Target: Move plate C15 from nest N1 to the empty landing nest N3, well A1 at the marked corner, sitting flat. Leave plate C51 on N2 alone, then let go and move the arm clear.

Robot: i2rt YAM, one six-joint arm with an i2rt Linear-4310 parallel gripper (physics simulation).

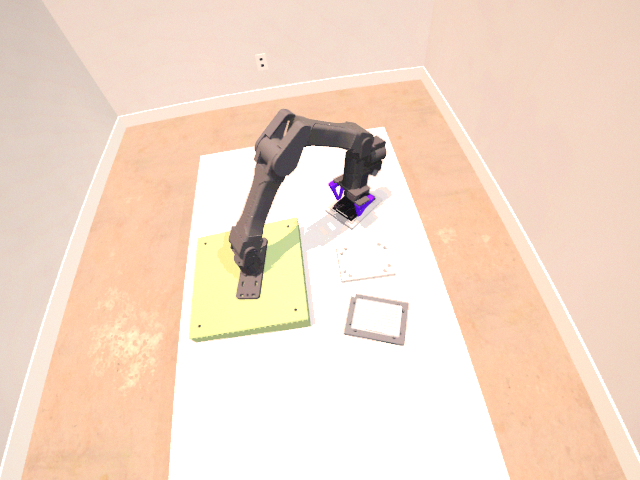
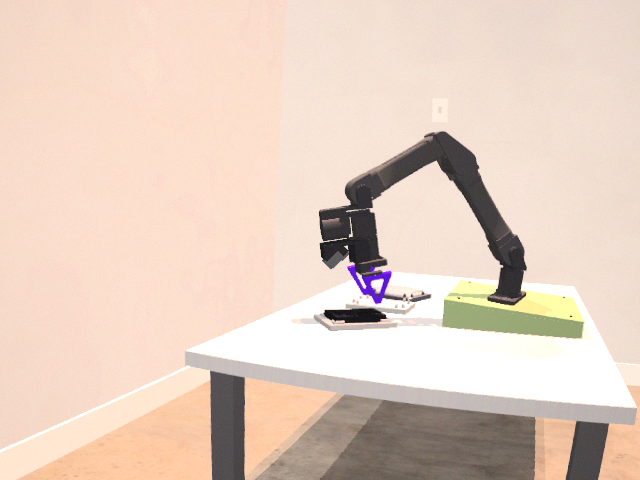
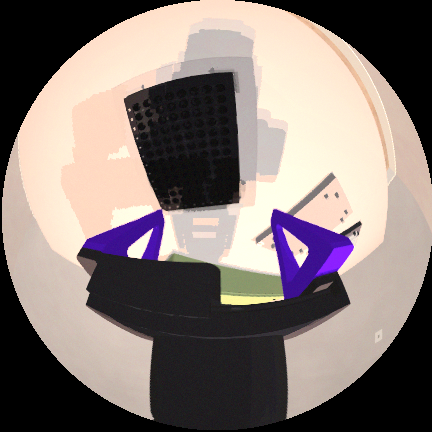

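Note:
My gripper (image 1: 349, 206) (image 2: 373, 297) (image 3: 217, 214) is open, its purple fingers wide apart with nothing between them, a little above the black well plate. That black plate (image 1: 345, 209) (image 2: 354, 314) (image 3: 190, 145) rests on a pale nest (image 1: 352, 223) (image 2: 361, 326) (image 3: 247, 150) at the far end of the row. An empty white nest (image 1: 365, 262) (image 2: 387, 307) (image 3: 330, 205) with small pins lies in the middle. A white plate (image 1: 377, 317) (image 2: 398, 292) sits in a dark grey nest (image 1: 374, 336) (image 2: 421, 297) beyond it. Plate labels and well A1 are not legible.
The arm stands on a yellow-green base block (image 1: 217, 289) (image 2: 506, 320) (image 3: 250, 280) beside the row of nests. All of it is on a white table (image 1: 320, 413) (image 2: 413, 361). Arm shadows fall over the far nest and the table around it.

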